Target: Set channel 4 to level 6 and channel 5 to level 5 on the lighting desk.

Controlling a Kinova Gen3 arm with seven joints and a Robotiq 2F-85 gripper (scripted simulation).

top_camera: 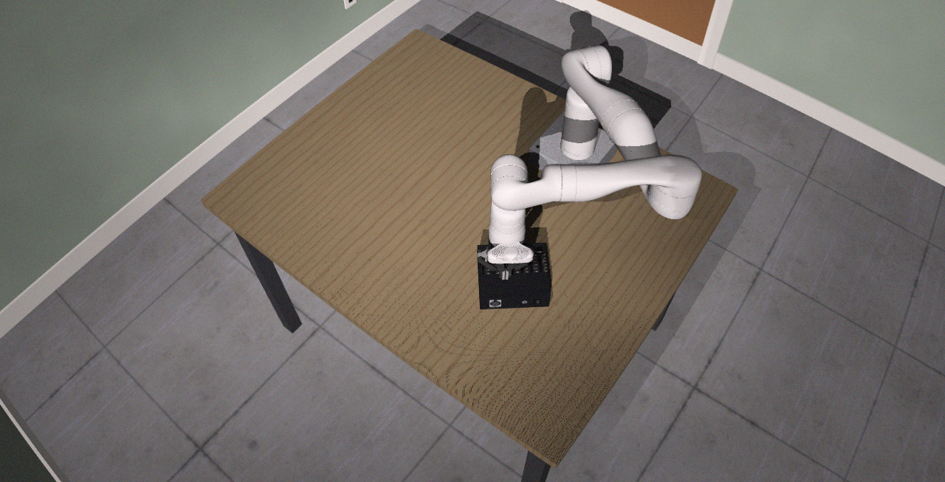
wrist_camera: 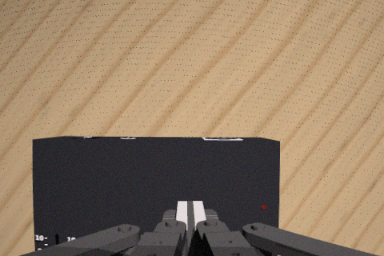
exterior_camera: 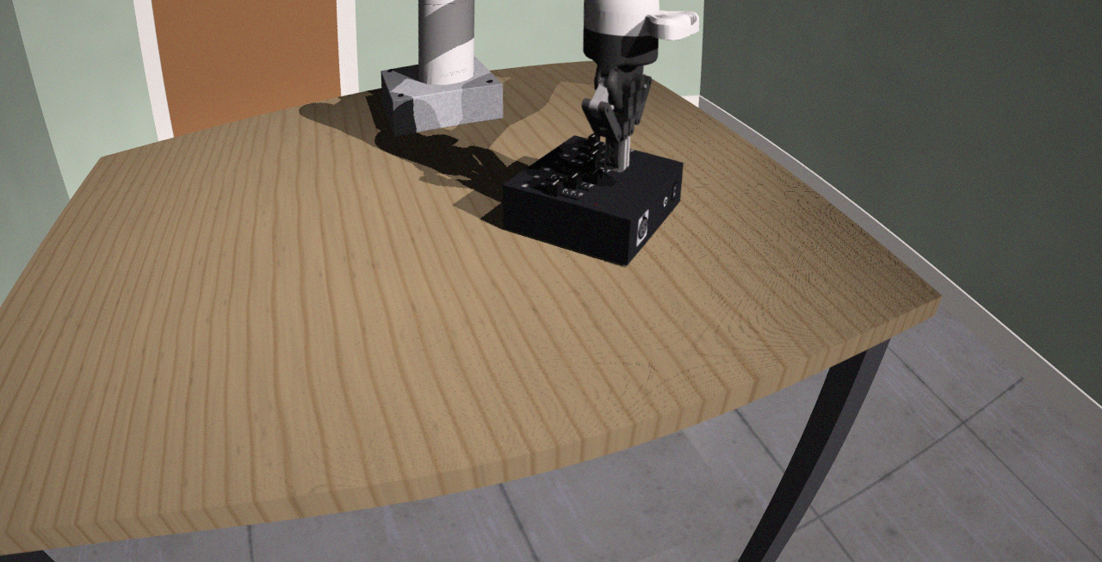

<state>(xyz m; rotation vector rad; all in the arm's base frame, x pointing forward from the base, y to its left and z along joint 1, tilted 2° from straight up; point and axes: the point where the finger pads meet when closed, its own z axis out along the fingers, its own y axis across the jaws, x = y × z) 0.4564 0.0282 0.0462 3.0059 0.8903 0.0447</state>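
The channel 5 fader cap is 3 cm below my hand, 2 cm behind it and 1 cm to the right of it. The rest, counted from my hand: channel 4 fader cap 5 cm behind, 3 cm below.
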